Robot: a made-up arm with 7 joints. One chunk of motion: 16 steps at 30 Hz.
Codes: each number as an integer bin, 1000 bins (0 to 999) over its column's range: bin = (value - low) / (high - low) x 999, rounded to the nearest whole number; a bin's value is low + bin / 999 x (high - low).
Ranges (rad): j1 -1.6..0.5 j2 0..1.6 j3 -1.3..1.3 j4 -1.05..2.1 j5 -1.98..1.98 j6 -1.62..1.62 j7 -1.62..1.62
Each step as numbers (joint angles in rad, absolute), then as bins.
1 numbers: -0.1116 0.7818 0.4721 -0.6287 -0.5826 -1.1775 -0.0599
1 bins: 708 488 681 134 353 136 481
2 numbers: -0.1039 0.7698 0.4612 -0.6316 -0.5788 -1.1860 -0.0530
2 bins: 712 481 677 133 353 134 483
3 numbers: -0.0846 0.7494 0.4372 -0.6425 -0.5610 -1.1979 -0.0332
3 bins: 721 468 667 129 358 130 489
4 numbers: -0.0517 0.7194 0.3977 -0.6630 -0.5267 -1.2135 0.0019
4 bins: 737 449 652 123 367 125 500
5 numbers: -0.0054 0.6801 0.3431 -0.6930 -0.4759 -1.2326 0.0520
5 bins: 759 425 631 113 379 119 516
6 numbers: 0.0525 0.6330 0.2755 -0.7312 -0.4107 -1.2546 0.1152
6 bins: 786 395 605 101 396 113 535
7 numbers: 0.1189 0.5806 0.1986 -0.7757 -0.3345 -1.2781 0.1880
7 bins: 818 363 576 87 415 105 557
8 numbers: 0.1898 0.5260 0.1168 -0.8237 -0.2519 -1.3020 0.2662
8 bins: 851 328 544 72 436 98 582
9 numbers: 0.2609 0.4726 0.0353 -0.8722 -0.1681 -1.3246 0.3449
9 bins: 885 295 513 56 457 91 606
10 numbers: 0.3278 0.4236 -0.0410 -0.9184 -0.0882 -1.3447 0.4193
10 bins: 917 264 484 42 477 85 629
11 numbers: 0.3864 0.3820 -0.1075 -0.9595 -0.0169 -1.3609 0.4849
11 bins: 945 239 458 29 495 80 649
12 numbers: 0.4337 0.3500 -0.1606 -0.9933 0.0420 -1.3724 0.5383
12 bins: 967 219 438 18 510 76 665
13 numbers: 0.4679 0.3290 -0.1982 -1.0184 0.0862 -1.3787 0.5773
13 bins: 984 205 423 10 521 74 678
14 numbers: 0.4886 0.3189 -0.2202 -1.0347 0.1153 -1.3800 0.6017
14 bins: 994 199 415 5 529 74 685
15 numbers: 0.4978 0.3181 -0.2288 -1.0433 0.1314 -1.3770 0.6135
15 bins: 998 199 412 2 533 75 689
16 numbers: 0.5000 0.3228 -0.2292 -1.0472 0.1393 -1.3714 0.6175
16 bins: 999 202 411 1 535 77 690
